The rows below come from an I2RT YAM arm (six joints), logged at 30 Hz.
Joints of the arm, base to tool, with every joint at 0 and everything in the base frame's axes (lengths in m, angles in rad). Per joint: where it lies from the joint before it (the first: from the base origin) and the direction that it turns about. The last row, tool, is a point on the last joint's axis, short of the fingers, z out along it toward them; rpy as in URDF.
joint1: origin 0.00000 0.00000 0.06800 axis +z
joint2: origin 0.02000 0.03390 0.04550 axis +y
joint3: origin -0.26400 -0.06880 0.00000 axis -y
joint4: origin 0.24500 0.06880 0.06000 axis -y
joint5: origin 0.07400 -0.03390 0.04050 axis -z
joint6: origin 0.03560 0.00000 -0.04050 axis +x
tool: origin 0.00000 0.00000 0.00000 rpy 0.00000 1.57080 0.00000
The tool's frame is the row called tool.
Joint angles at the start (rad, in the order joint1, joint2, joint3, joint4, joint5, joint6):
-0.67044 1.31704 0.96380 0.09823 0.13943 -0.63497
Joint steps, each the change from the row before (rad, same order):
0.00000 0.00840 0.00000 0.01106 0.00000 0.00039
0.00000 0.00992 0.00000 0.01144 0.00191 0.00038
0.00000 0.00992 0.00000 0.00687 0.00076 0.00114
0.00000 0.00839 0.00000 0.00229 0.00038 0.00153
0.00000 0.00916 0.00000 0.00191 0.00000 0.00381
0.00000 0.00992 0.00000 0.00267 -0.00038 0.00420
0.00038 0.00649 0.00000 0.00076 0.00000 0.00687
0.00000 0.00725 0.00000 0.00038 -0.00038 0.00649
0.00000 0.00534 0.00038 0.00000 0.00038 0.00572
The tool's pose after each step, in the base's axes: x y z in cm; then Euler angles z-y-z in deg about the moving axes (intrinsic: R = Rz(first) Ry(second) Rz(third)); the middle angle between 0 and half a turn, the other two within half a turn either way. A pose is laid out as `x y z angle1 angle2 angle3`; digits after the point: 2 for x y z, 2 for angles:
24.14 -19.78 31.18 -46.66 104.32 -38.41
24.32 -19.92 31.01 -46.77 104.23 -38.40
24.48 -20.06 30.79 -46.82 104.40 -38.38
24.61 -20.16 30.56 -46.86 104.74 -38.35
24.75 -20.27 30.31 -46.87 105.15 -38.19
24.91 -20.39 30.04 -46.87 105.56 -38.01
25.01 -20.46 29.85 -46.86 105.89 -37.67
25.12 -20.54 29.63 -46.85 106.28 -37.35
25.19 -20.61 29.48 -46.89 106.56 -37.07

